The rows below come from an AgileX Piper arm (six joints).
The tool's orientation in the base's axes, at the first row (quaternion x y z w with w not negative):
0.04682, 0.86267, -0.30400, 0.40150
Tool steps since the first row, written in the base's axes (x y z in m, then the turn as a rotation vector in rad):
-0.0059, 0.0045, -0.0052, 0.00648, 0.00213, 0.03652
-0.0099, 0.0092, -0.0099, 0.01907, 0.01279, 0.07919
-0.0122, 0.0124, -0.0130, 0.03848, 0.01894, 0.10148
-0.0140, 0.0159, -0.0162, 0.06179, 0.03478, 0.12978
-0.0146, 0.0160, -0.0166, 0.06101, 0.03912, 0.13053
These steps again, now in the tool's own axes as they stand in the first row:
0.0070, 0.0043, -0.0039, -0.03105, -0.01395, -0.01489
0.0123, 0.0091, -0.0069, -0.07204, -0.02199, -0.03354
0.0156, 0.0124, -0.0087, -0.10218, -0.02155, -0.03509
0.0185, 0.0162, -0.0103, -0.14087, -0.01492, -0.04246
0.0192, 0.0163, -0.0105, -0.14160, -0.01202, -0.04578

